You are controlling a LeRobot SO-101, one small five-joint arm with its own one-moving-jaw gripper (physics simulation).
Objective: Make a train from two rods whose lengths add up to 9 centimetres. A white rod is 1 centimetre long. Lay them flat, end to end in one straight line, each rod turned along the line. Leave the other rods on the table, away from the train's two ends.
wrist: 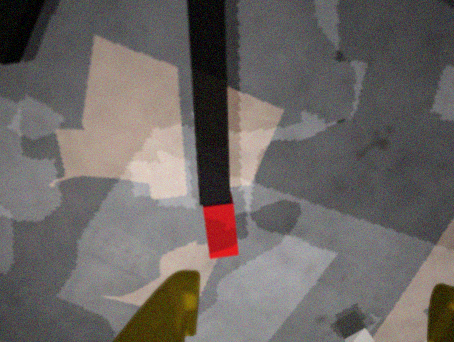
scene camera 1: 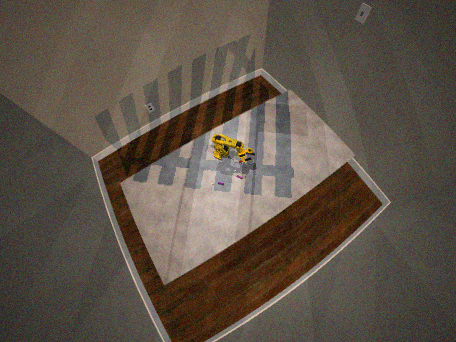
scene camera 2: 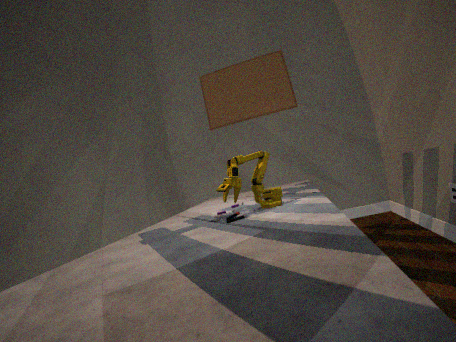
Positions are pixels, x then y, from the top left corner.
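Short red rod (wrist: pixel 220 224): 0.12 m from the lens.
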